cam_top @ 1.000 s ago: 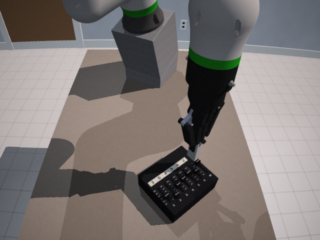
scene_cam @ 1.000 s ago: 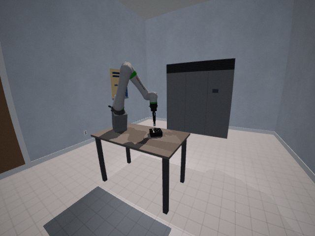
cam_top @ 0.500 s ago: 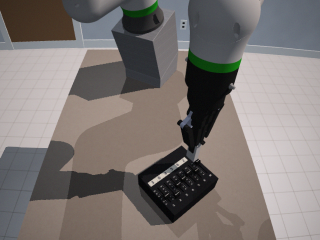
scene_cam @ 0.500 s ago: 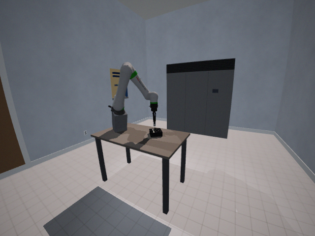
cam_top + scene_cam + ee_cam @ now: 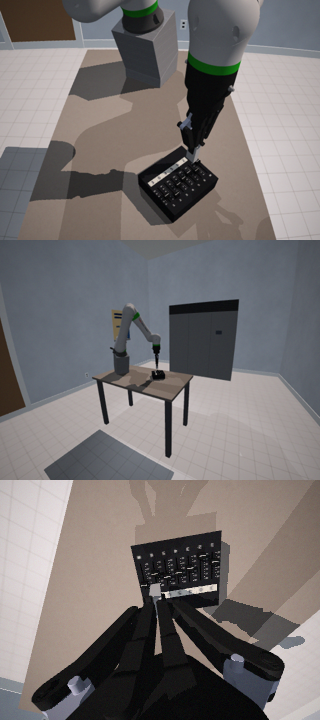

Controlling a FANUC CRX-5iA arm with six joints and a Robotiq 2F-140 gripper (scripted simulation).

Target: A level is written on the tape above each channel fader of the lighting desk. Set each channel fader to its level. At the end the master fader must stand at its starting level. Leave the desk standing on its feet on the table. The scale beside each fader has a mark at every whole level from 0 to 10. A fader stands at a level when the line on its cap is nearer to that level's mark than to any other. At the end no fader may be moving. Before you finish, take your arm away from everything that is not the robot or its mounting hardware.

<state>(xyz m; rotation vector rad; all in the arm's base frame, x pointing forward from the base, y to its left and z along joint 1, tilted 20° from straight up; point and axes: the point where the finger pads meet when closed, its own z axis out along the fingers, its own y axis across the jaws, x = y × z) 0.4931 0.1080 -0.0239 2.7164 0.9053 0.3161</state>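
Now: hand 10 mm past the master fader, 20 mm to the right of it and 60 mm above it. The rest, counted from my hand: channel fader 60 mm ahead, 40 mm to the right, 60 mm below.
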